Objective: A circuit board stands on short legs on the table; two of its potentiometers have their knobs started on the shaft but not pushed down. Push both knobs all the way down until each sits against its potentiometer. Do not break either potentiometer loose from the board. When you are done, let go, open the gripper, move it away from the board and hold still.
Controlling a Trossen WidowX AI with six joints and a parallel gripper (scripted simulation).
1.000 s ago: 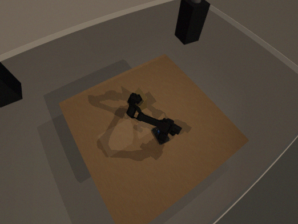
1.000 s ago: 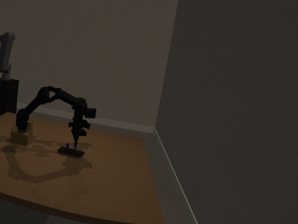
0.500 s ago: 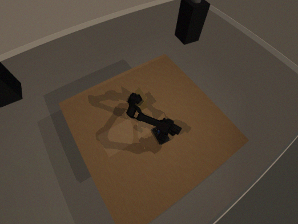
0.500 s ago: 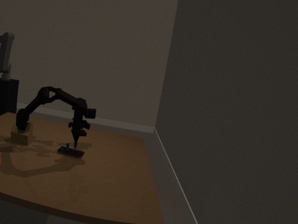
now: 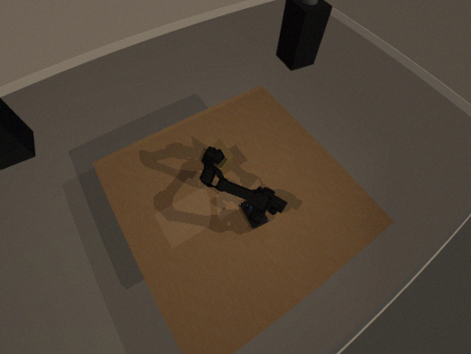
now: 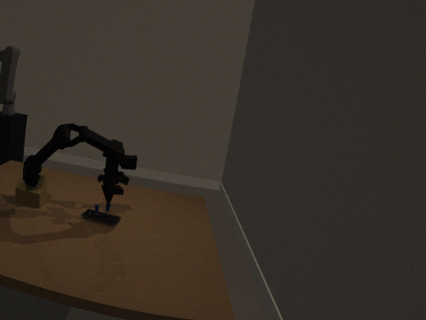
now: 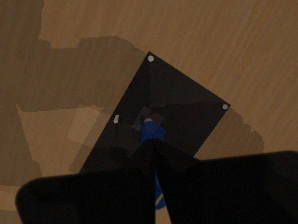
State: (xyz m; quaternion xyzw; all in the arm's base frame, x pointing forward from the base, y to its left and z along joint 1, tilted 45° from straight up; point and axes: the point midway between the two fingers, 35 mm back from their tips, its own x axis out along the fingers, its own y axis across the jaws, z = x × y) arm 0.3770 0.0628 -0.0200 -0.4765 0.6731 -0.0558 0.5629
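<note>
Right now my gripper tip is 1 cm above the blue knob.
</note>
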